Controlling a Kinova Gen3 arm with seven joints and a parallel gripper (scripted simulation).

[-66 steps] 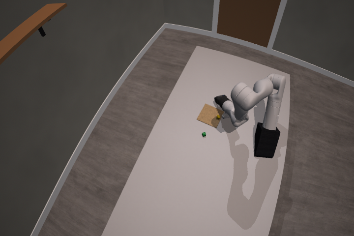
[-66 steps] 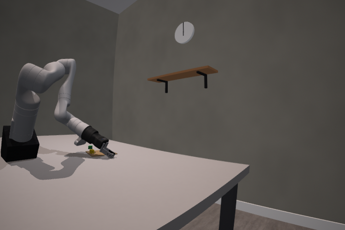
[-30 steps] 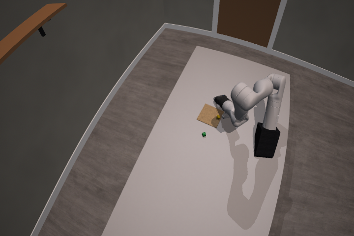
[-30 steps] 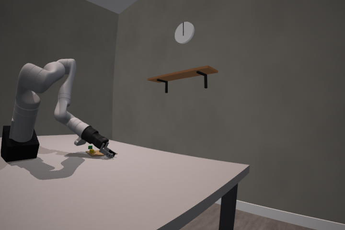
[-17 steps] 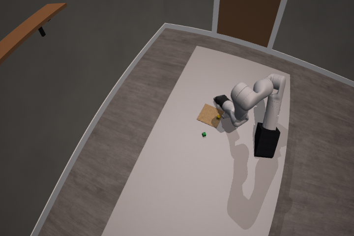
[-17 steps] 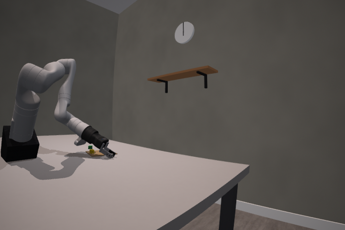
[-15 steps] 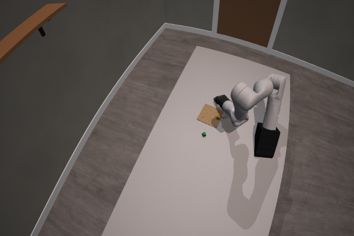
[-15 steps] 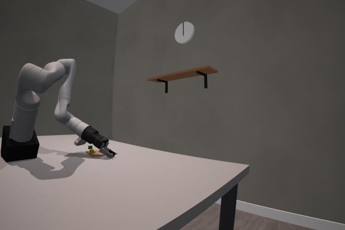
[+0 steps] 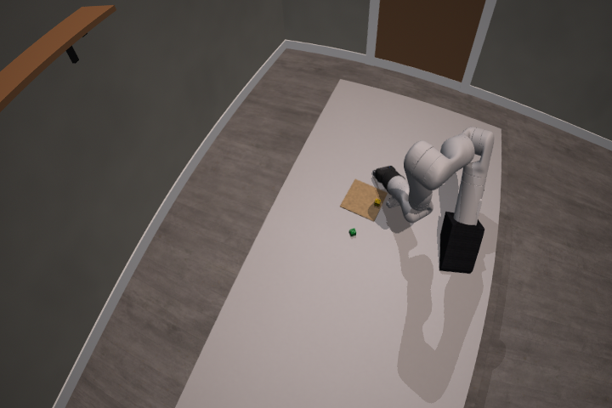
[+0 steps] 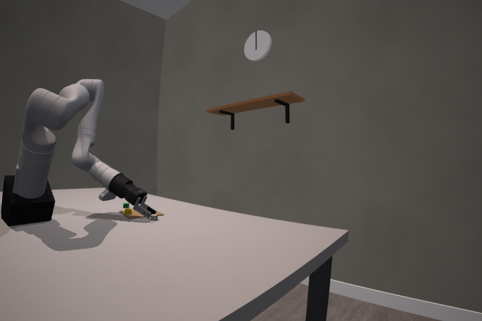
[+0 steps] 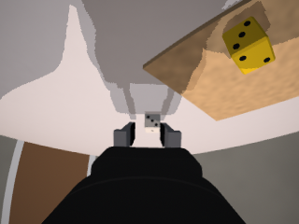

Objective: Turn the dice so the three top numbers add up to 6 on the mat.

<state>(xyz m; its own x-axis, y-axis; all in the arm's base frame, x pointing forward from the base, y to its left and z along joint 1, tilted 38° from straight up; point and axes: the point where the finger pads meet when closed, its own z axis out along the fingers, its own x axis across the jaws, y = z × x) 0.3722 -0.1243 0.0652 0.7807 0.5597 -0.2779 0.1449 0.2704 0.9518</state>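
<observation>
My hand is 2 cm short of the white die, 2 cm above it and 1 cm to the left of it. From my hand the other things lie so: green die: 27 cm to the left, 2 cm below, 2 cm ahead; yellow die: 12 cm to the left, 3 cm behind, 1 cm below; tan mat: 12 cm to the left, 3 cm below, 2 cm ahead.
</observation>
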